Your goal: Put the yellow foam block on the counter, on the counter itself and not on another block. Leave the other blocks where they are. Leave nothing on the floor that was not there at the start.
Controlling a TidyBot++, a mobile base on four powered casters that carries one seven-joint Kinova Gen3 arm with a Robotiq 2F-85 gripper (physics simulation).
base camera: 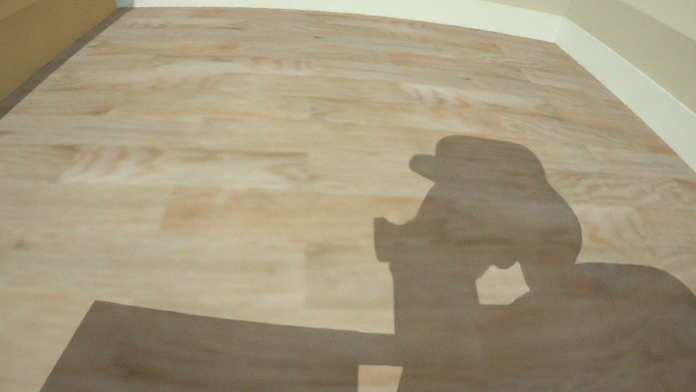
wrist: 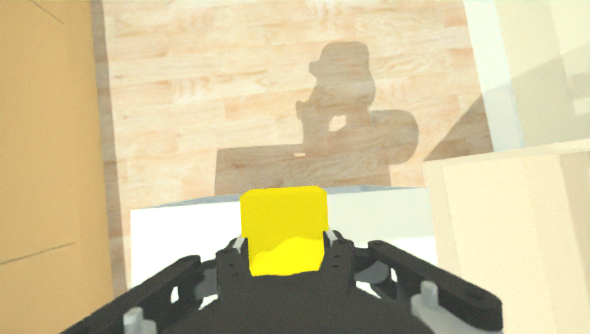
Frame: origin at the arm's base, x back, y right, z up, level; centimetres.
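Where they show: gripper, fingertip midpoint: [wrist: 286,239].
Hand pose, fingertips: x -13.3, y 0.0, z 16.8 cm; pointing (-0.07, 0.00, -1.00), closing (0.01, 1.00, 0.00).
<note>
After its pixels a point has its place.
The yellow foam block [wrist: 285,220] @(x -15.2, y 0.0, z 18.9 cm) is between the two fingers in the wrist view, at the lower middle. My gripper [wrist: 286,239] @(x -13.3, y 0.0, z 16.8 cm) is shut on it, with one fingertip against each side of the block. The block is held up above the white top of the robot's base [wrist: 175,230] @(x -11.3, y -18.1, z -1.4 cm). The base camera view does not show the gripper or the block. The counter's top surface and the other blocks cannot be made out in either view.
Tan cabinet fronts [wrist: 50,150] @(x -29.5, y -55.9, z -18.6 cm) [base camera: 45,40] @(x -88.4, y -65.8, z -35.0 cm) run along the left. A pale beige box-like piece [wrist: 500,210] @(x -4.0, y 67.6, z -29.6 cm) stands at the right in the wrist view. White baseboard [base camera: 610,70] @(x -107.2, y 73.3, z -35.2 cm) [wrist: 492,75] @(x -50.8, y 77.2, z -34.8 cm) edges the wood floor [base camera: 225,165] @(x -54.9, y -14.5, z -39.7 cm) [wrist: 200,100] @(x -49.0, y -28.2, z -39.7 cm), where the robot's shadow lies.
</note>
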